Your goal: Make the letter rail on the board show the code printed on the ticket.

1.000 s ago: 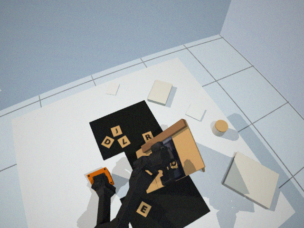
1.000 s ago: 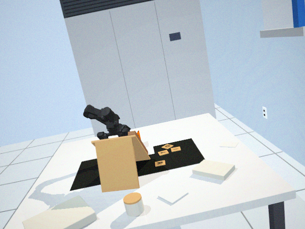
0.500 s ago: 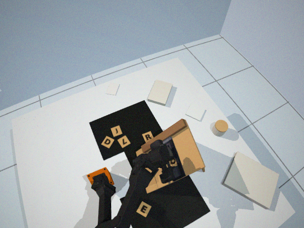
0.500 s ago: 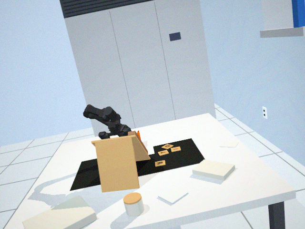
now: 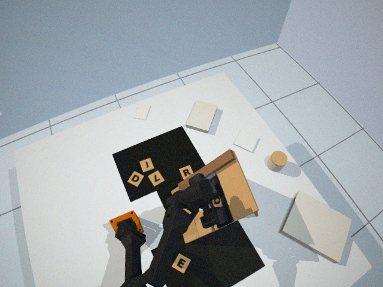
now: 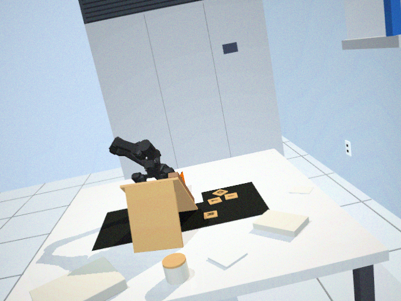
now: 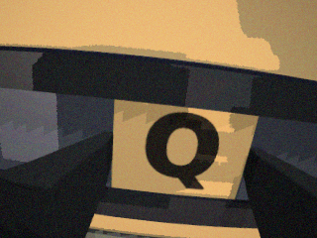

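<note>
My gripper tip is 70 mm above the white ticket, 60 mm past it and 50 mm to the right of it. The rest, counted from my gripper tip: pale box (380 mm ahead, 260 mm to the right, 140 mm below); then lidded jar (390 mm ahead, 130 mm below, 80 mm to the left); then black mat (160 mm below, 150 mm behind, 80 mm to the left).
</note>
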